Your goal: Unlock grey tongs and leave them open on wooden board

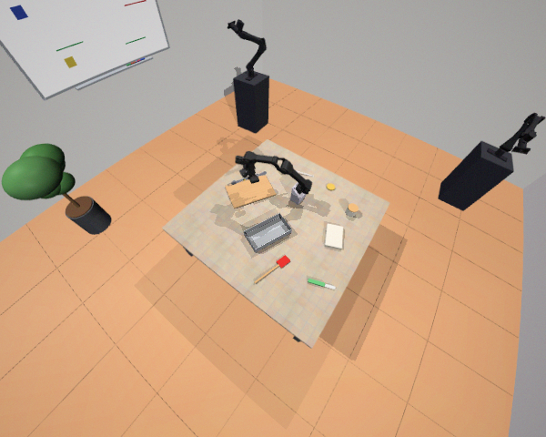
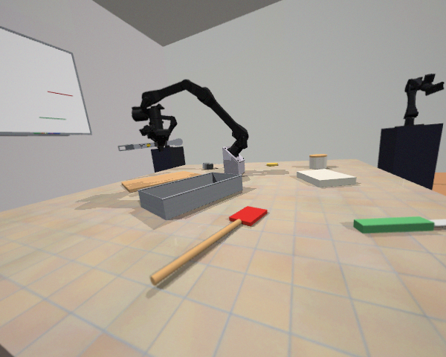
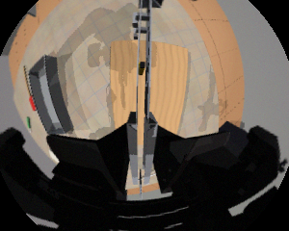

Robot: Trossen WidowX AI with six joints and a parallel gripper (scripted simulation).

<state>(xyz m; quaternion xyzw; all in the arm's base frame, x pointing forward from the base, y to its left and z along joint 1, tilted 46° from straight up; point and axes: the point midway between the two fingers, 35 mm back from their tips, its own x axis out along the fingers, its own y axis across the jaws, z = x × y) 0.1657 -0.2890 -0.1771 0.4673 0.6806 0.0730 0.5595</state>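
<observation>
Now: the wooden board 20 mm behind my gripper tip, 30 mm to the right of it and 150 mm below it. Also, from my gripper tip: white block (10 mm behind, 730 mm to the left, 140 mm below); then grey roasting tin (240 mm ahead, 310 mm to the left, 130 mm below); then yellow disc (440 mm behind, 510 mm to the left, 150 mm below).
</observation>
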